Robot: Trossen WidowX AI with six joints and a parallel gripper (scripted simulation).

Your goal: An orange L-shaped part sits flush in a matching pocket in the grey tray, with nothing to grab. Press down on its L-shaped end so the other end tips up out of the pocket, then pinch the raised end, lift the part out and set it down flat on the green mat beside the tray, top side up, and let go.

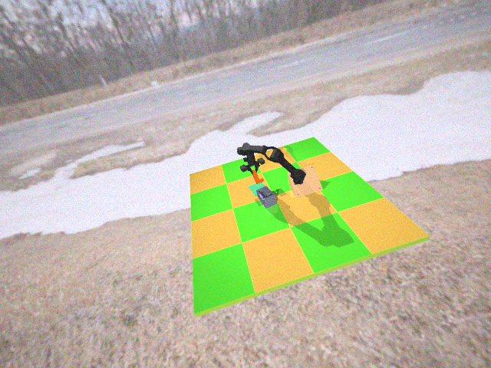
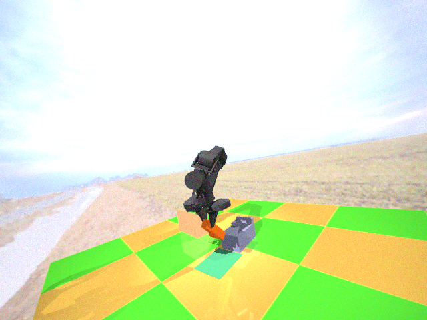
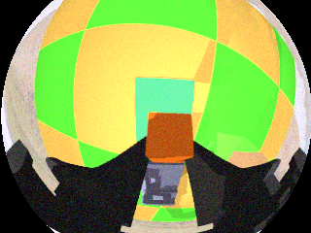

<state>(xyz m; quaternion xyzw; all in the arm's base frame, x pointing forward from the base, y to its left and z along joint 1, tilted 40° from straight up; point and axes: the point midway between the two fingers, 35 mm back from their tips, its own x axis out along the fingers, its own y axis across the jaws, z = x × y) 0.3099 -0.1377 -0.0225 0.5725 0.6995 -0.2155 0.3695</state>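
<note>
Right now the green mat is 1 cm behind my gripper tip, 2 cm to the left of it and 16 cm below it. Also, from my gripper tip: orange L-shaped part (2 cm behind, 3 cm to the left, 3 cm below).
</note>
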